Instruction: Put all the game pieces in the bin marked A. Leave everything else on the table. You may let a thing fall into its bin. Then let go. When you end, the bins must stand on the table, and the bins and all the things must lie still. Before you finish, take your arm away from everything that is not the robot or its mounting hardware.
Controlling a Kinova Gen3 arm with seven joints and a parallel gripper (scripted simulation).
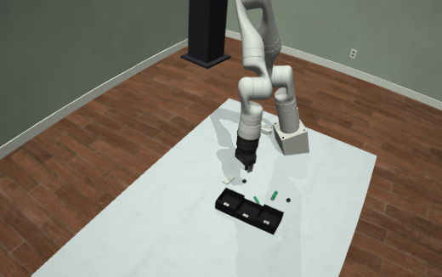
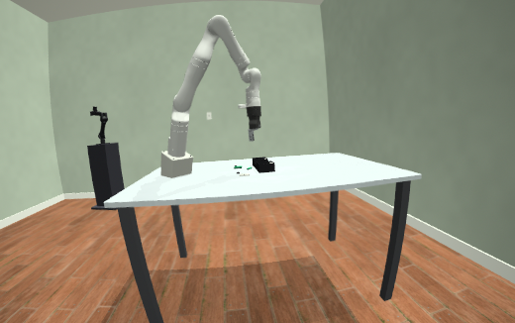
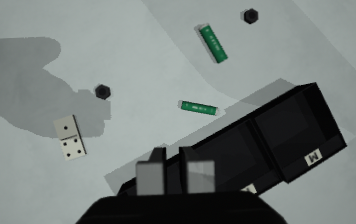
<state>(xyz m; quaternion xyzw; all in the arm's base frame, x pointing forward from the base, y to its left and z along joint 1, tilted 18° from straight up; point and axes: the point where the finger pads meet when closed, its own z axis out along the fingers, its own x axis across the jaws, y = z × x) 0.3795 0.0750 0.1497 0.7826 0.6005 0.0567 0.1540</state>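
My hand is 50 mm short of the black three-compartment bin, 60 mm to the right of it and 160 mm above it. From my hand the other things lie so: white domino (40 mm behind, 110 mm to the right, 170 mm below); then green item (20 mm behind, 50 mm to the left, 180 mm below).
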